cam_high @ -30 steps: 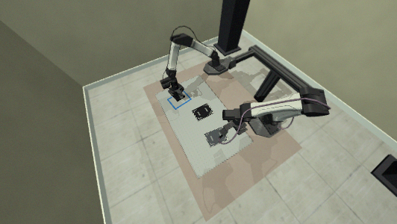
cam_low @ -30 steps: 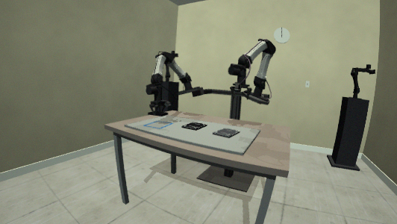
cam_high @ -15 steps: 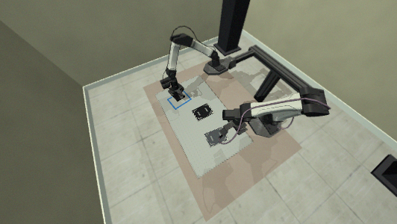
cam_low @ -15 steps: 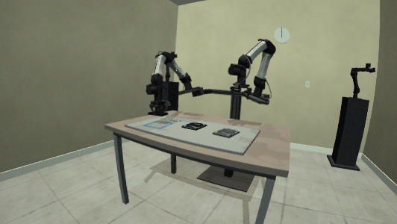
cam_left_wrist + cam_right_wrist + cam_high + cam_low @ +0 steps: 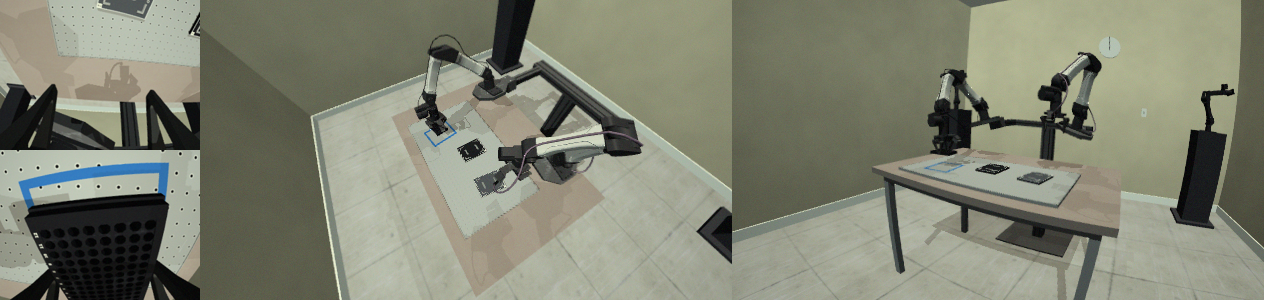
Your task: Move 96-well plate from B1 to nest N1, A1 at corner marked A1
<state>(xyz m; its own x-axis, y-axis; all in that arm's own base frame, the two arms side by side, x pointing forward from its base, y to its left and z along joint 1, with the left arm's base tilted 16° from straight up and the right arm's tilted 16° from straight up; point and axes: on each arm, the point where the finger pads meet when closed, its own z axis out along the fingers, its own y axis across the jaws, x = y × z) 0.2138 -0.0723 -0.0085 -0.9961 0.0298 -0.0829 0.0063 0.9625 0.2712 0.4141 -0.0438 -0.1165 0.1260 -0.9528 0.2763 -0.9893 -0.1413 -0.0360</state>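
Note:
My right hand is right at the black 96-well plate. Also, from my right hand: grey nest: 50 cm to the left, 11 cm behind, 8 cm below; then A1 label: 56 cm to the left, 18 cm behind, 7 cm below.

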